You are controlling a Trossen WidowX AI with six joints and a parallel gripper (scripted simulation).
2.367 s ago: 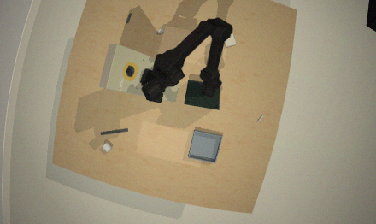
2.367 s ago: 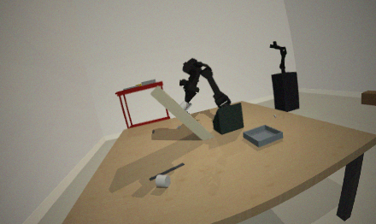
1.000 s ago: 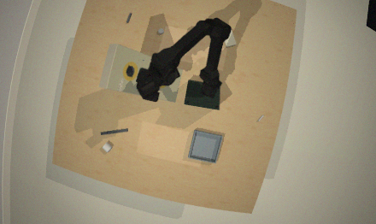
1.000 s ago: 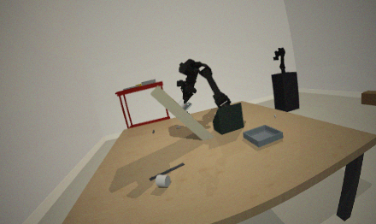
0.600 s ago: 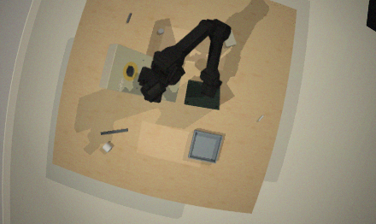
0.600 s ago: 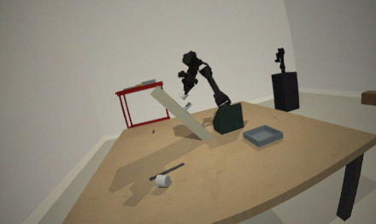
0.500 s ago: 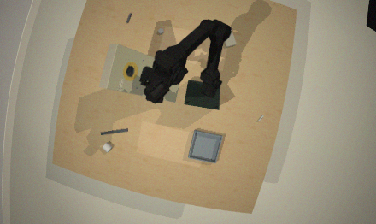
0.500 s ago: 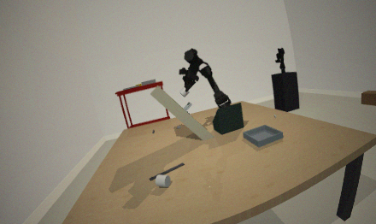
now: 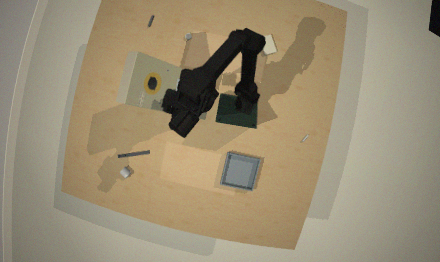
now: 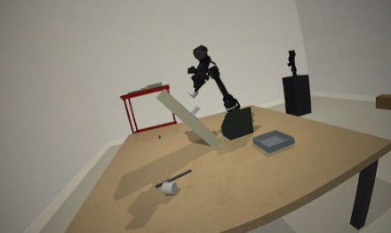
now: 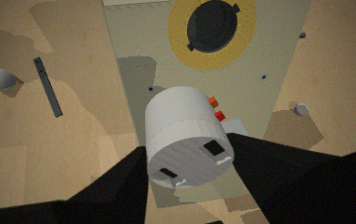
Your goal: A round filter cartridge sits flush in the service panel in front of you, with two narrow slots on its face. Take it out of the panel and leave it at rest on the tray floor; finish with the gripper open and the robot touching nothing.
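Right now the grey tray is 32 cm behind my gripper tip, 30 cm below it and 21 cm to the left of it. Also, from my gripper tip: grey knob 31 cm to the right, 30 cm below, 10 cm ahead; then filter cartridge right at my gripper tip; then white block 39 cm to the right, 30 cm below, 26 cm behind.
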